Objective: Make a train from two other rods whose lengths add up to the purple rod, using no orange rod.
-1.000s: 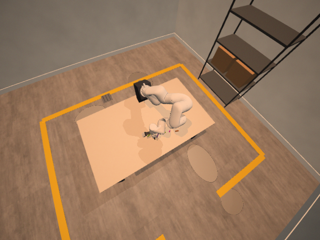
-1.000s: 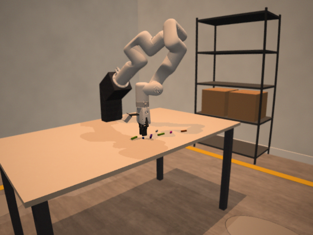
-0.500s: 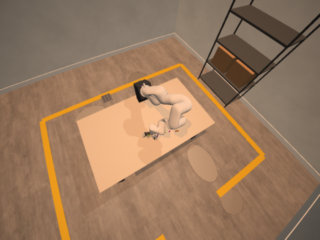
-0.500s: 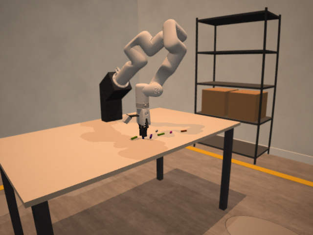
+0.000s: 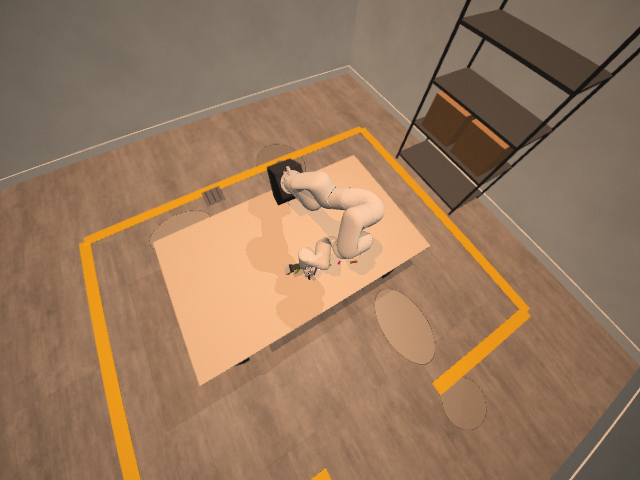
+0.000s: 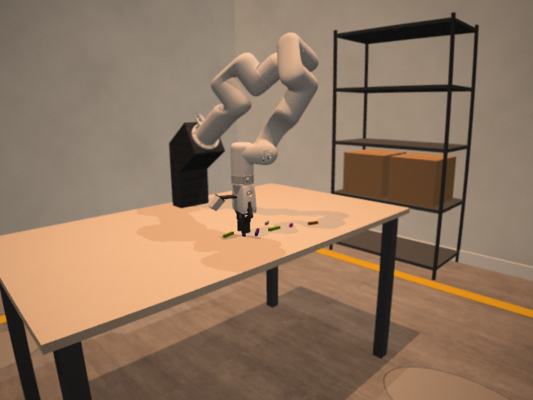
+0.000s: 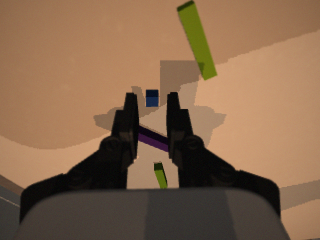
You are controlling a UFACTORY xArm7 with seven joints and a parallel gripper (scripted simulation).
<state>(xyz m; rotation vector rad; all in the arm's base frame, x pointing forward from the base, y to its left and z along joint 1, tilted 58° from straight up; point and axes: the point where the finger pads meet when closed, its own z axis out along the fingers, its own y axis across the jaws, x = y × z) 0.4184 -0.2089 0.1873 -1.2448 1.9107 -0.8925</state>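
Now: hand 3 cm above the small blue rod. From my hand the other things lie so: purple rod 3 cm ahead, 5 cm to the left, 3 cm below; then grey rod 1 cm ahead, 16 cm to the left, 3 cm below; then magenta rod 10 cm ahead, 18 cm to the left, 3 cm below.
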